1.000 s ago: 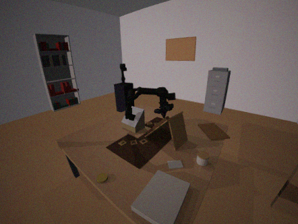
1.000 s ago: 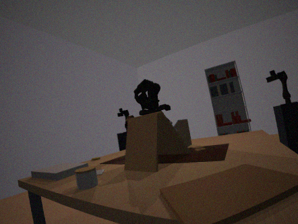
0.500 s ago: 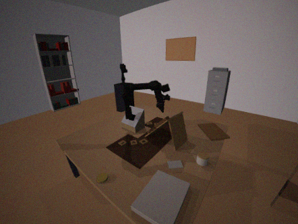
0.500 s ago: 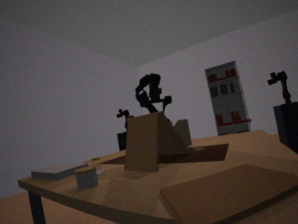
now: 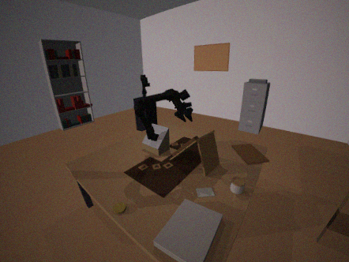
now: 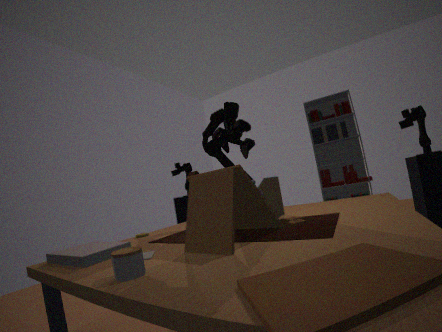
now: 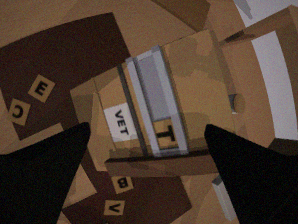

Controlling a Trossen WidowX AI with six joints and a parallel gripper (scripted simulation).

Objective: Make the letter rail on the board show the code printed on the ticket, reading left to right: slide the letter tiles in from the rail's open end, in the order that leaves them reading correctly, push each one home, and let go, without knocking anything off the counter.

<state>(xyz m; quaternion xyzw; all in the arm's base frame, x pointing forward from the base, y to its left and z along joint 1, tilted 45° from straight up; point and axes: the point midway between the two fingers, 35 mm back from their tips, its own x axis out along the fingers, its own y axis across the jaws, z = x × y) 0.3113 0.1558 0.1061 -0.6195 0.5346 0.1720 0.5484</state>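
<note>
My gripper tip is 310 mm above the tile marked e, 160 mm to the right of it and 130 mm past it. The rest, counted from my gripper tip: dark mat (310 mm below, 100 mm behind, 60 mm to the right); white ticket (210 mm below, 10 mm to the right, 10 mm ahead); tile marked t (140 mm below, 60 mm to the right, 60 mm ahead).
</note>
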